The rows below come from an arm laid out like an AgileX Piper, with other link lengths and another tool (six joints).
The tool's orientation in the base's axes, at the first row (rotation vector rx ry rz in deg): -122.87 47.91 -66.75
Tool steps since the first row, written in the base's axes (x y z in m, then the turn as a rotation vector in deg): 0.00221 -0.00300 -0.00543 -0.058 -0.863 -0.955; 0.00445 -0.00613 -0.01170 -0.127 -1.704 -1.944; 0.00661 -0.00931 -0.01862 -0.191 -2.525 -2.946; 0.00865 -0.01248 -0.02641 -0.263 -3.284 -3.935; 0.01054 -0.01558 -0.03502 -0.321 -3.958 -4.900; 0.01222 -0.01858 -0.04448 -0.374 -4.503 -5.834; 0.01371 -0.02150 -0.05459 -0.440 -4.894 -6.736; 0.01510 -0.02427 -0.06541 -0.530 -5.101 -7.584; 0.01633 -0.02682 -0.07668 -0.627 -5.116 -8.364; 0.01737 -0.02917 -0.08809 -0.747 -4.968 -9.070; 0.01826 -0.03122 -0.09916 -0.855 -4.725 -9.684; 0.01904 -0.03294 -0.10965 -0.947 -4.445 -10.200; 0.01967 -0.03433 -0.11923 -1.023 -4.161 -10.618
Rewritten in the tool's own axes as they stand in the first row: 0.00034 0.00526 0.00395 0.115 1.259 0.249; 0.00035 0.01120 0.00829 0.191 2.530 0.509; 0.00002 0.01765 0.01286 0.248 3.797 0.783; -0.00082 0.02475 0.01774 0.263 5.016 1.054; -0.00220 0.03243 0.02289 0.233 6.158 1.341; -0.00419 0.04070 0.02827 0.127 7.194 1.640; -0.00665 0.04943 0.03380 -0.083 8.109 1.939; -0.00964 0.05860 0.03961 -0.410 8.872 2.224; -0.01310 0.06798 0.04553 -0.846 9.463 2.503; -0.01685 0.07738 0.05139 -1.374 9.900 2.757; -0.02072 0.08638 0.05700 -1.920 10.207 2.994; -0.02457 0.09479 0.06231 -2.434 10.416 3.205; -0.02826 0.10236 0.06712 -2.894 10.549 3.384
